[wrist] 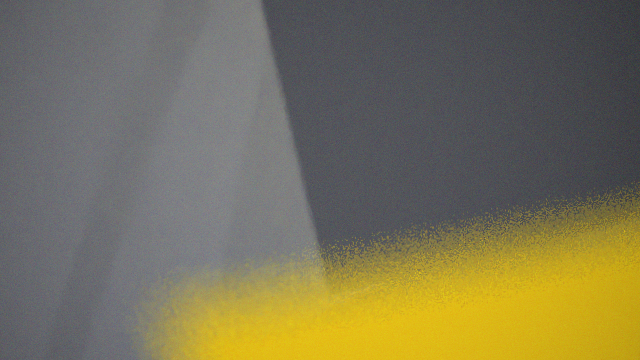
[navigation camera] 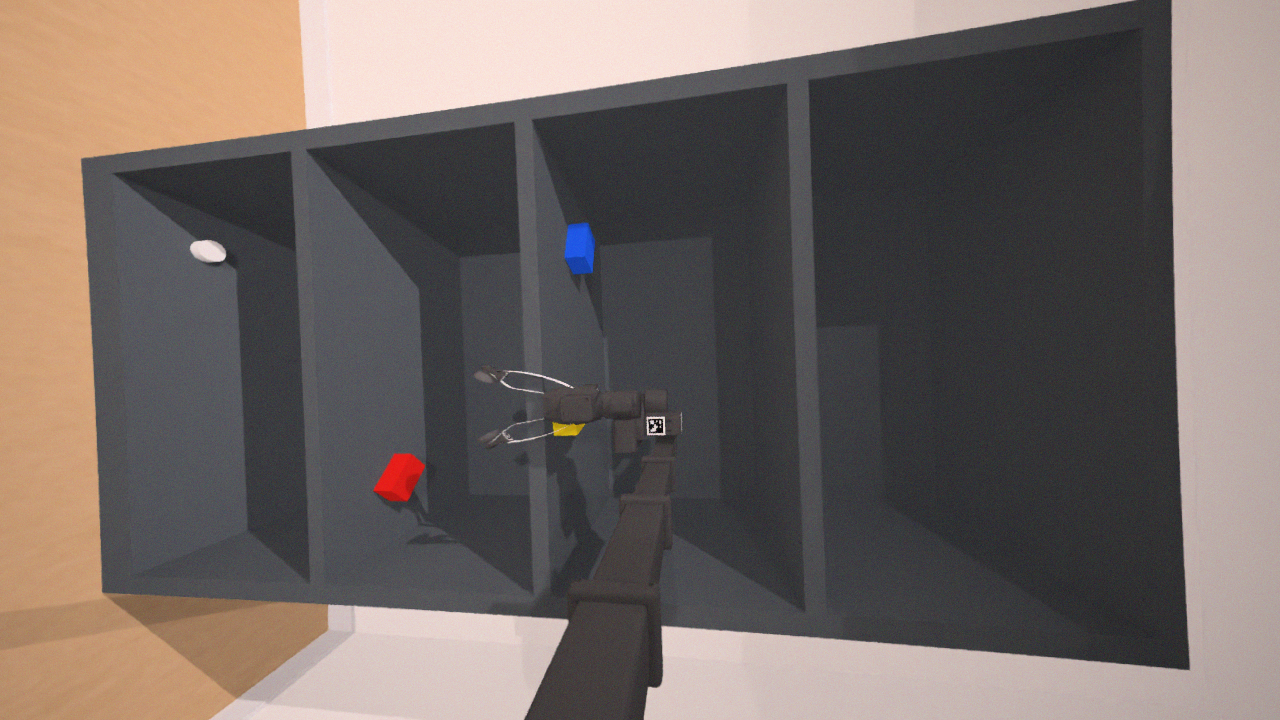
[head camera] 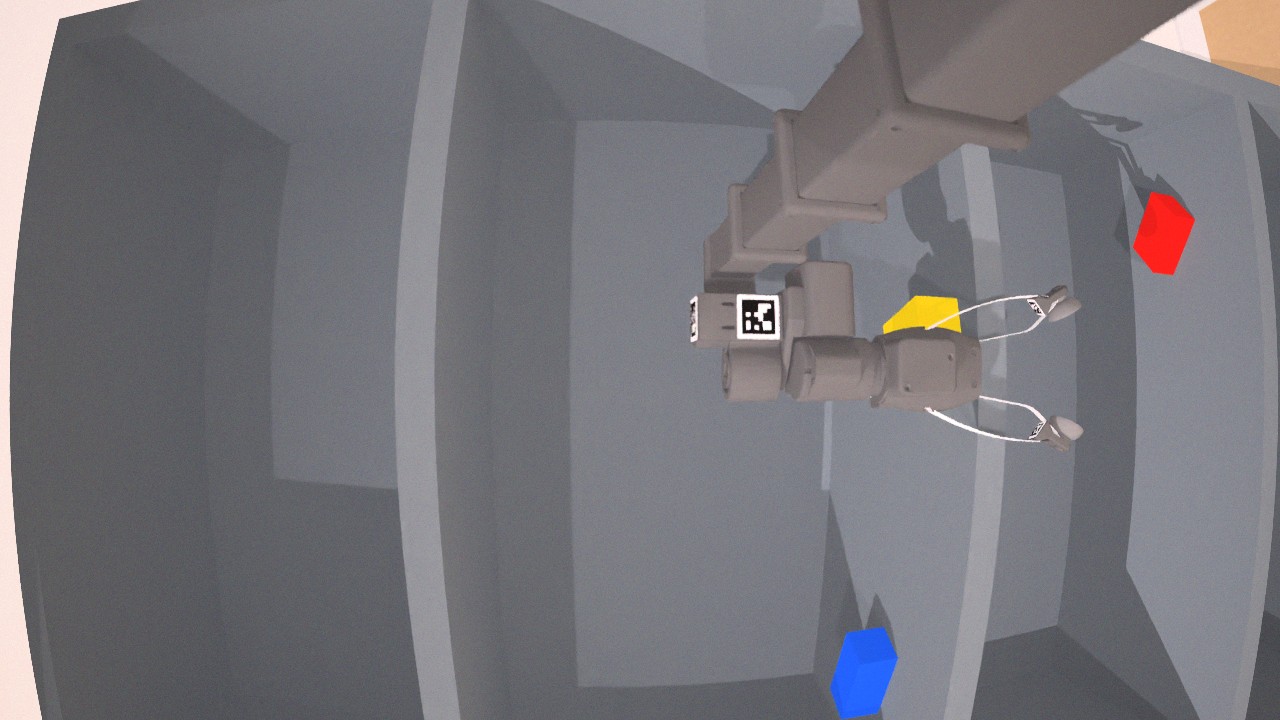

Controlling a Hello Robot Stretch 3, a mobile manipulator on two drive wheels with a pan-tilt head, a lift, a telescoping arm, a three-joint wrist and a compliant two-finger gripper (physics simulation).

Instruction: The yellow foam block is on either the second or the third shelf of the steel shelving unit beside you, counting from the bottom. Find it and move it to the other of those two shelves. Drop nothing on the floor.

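Frame: origin at the robot's base, x left, y ahead, z down, level; millimetres.
Seen in the pictures: gripper, fingertip midpoint: (navigation camera: 477, 406) (head camera: 1079, 368).
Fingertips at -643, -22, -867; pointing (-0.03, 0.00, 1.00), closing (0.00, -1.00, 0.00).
A point is followed by its place in that frame, as x, y, z.
The yellow foam block (head camera: 921, 313) @(-686, -70, -1032) (navigation camera: 567, 428) @(-686, -71, -1019) (wrist: 450, 320) lies on the third shelf board (head camera: 974, 537) @(-648, 121, -986) (navigation camera: 529, 268) @(-648, 220, -975) from the bottom, partly hidden behind the gripper body. It fills the lower part of the wrist view, very close and blurred. My gripper (head camera: 1063, 370) @(-643, -22, -867) (navigation camera: 487, 407) @(-643, -22, -867) is open, with nothing between its fingertips. It points down the unit, and its tips show past the third board's front edge, across the second compartment. The fingers do not show in the wrist view. The steel shelving unit (navigation camera: 105, 376) @(-647, 58, -30) is seen sideways, its bottom at the left in the navigation view.
A blue block (head camera: 863, 671) @(-791, 285, -1028) (navigation camera: 580, 248) @(-795, 293, -1025) lies on the third shelf, apart from the yellow one. A red block (head camera: 1163, 232) @(-787, -204, -579) (navigation camera: 398, 477) @(-780, -198, -578) lies on the second shelf. A white rounded object (navigation camera: 207, 250) @(-774, 354, -100) lies on the bottom shelf. My arm (head camera: 850, 152) @(-311, -86, -1221) (navigation camera: 631, 546) @(-309, -86, -1204) reaches across the unit.
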